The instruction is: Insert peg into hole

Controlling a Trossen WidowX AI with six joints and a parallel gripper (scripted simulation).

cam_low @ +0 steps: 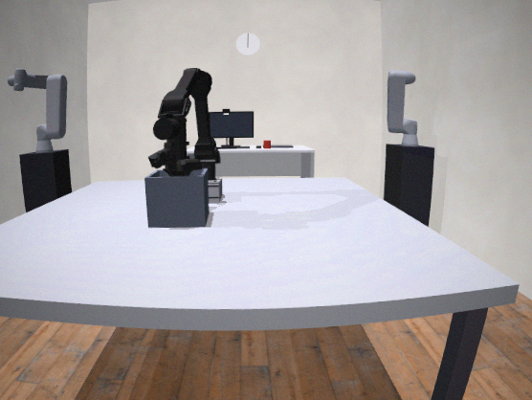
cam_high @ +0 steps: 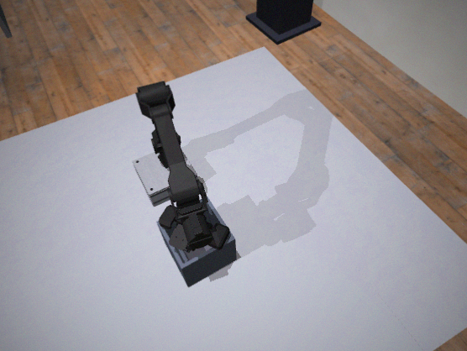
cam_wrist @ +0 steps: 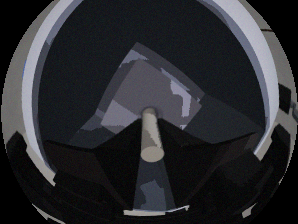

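The pale peg is 4 cm below my hand. Round my hand: grey plate: 7 cm below.
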